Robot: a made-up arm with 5 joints. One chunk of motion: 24 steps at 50 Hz.
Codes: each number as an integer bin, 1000 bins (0 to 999) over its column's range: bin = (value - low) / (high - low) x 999, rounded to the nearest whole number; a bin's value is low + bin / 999 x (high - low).
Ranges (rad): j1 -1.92..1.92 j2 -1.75..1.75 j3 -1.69..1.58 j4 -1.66..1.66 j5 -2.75..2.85
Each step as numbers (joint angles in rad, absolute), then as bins.
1 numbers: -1.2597 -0.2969 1.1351 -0.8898 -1.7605
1 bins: 172 415 863 232 177
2 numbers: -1.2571 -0.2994 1.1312 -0.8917 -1.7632
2 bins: 172 414 862 231 176
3 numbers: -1.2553 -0.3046 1.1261 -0.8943 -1.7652
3 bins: 173 413 860 230 176
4 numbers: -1.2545 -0.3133 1.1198 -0.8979 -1.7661
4 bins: 173 410 858 229 176
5 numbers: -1.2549 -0.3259 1.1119 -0.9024 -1.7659
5 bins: 173 406 856 228 176
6 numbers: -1.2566 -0.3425 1.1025 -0.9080 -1.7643
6 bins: 173 402 853 226 176
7 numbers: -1.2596 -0.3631 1.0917 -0.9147 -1.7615
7 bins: 172 396 850 224 176
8 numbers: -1.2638 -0.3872 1.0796 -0.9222 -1.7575
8 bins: 171 389 846 222 177
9 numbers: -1.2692 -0.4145 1.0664 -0.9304 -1.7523
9 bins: 169 381 842 220 178
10 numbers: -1.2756 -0.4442 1.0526 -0.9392 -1.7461
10 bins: 168 373 838 217 179
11 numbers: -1.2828 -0.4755 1.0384 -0.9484 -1.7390
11 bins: 166 364 834 214 180
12 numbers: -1.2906 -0.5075 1.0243 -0.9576 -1.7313
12 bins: 164 355 829 211 182
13 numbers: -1.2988 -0.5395 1.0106 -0.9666 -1.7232
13 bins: 162 346 825 209 183
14 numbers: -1.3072 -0.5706 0.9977 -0.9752 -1.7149
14 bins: 159 337 821 206 185
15 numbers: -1.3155 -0.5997 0.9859 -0.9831 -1.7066
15 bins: 157 328 817 204 186
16 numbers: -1.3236 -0.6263 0.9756 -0.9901 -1.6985
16 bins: 155 321 814 202 188
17 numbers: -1.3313 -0.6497 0.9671 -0.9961 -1.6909
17 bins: 153 314 812 200 189
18 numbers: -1.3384 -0.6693 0.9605 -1.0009 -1.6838
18 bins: 151 308 810 198 190
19 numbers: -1.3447 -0.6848 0.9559 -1.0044 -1.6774
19 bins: 150 304 808 197 191
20 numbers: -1.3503 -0.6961 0.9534 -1.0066 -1.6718
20 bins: 148 301 808 197 192
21 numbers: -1.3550 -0.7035 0.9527 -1.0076 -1.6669
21 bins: 147 299 807 196 193
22 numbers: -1.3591 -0.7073 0.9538 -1.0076 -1.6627
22 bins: 146 298 808 196 194
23 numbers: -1.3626 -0.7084 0.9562 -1.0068 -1.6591
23 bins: 145 297 808 197 195
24 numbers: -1.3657 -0.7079 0.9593 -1.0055 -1.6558
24 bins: 144 297 809 197 195
